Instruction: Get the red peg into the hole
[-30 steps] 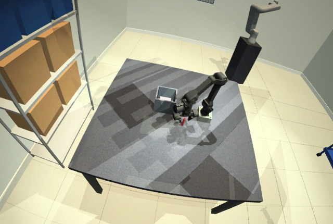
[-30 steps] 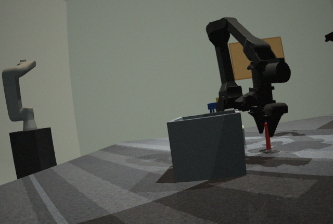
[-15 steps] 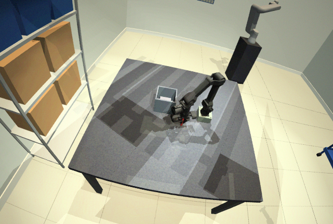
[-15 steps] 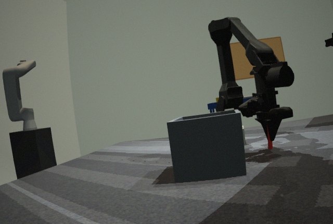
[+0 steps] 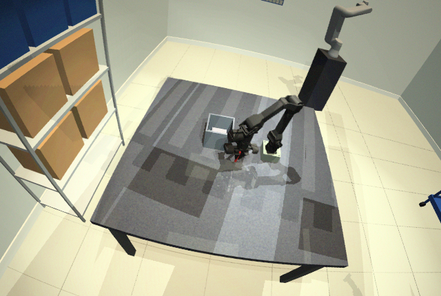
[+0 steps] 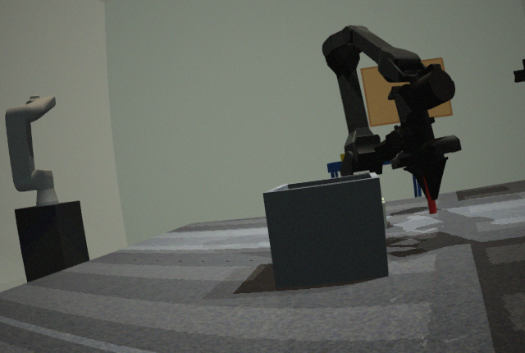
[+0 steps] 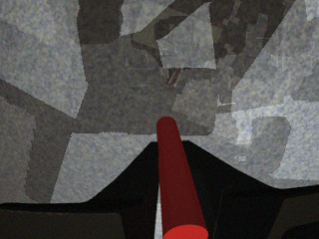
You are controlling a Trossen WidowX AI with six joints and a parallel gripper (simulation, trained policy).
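Now: the plate 9 cm ahead of my gripper tip, 20 cm to the right of it and 2 cm below it. The rest, counted from my gripper tip: red peg 2 cm above.
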